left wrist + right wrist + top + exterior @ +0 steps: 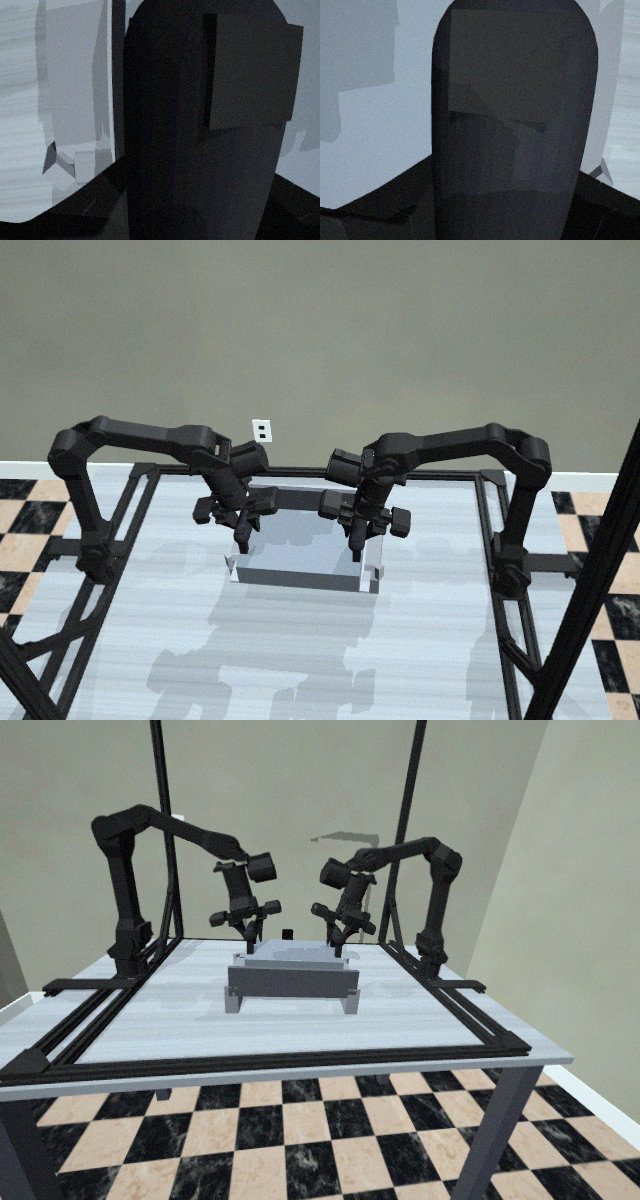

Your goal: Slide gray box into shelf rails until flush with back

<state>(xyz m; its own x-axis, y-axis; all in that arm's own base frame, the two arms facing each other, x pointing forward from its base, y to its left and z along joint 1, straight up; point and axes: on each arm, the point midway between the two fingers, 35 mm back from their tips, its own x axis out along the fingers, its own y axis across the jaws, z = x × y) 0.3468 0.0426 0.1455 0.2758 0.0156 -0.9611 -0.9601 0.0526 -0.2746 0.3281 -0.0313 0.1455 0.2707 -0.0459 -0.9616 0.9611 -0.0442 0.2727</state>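
The gray box lies 12 cm to the right of my left hand, 5 cm below it and 1 cm behind it. Also, from my left hand: dark back plate 15 cm ahead, 13 cm to the right, 8 cm below.
My right gripper is now 120 mm to the right of the gray box, 50 mm above it and 10 mm short of it. From my right hand the other things lie so: dark back plate (160 mm ahead, 110 mm to the left, 80 mm below).
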